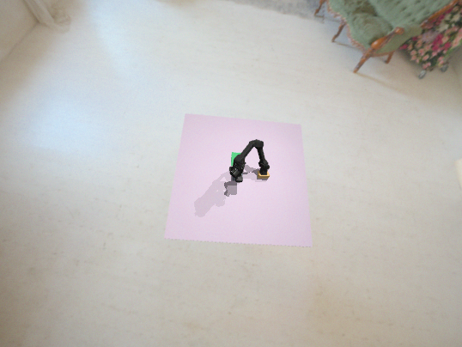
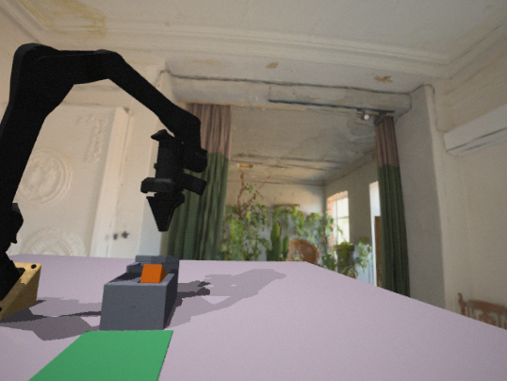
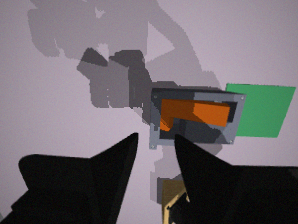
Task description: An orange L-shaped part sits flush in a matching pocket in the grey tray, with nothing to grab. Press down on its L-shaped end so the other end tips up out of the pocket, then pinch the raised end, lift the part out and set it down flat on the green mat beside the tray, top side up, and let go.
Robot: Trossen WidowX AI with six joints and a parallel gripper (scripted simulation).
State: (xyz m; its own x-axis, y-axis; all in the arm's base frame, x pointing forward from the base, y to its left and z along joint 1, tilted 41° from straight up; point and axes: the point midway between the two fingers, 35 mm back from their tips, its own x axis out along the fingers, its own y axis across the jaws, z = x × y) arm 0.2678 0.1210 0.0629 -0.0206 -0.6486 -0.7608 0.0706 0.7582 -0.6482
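Now: the orange L-shaped part 10 cm below my gripper tip, 5 cm to the right of it and 1 cm behind it. Round my gripper tip: green mat: 22 cm to the right, 16 cm below, 2 cm behind.
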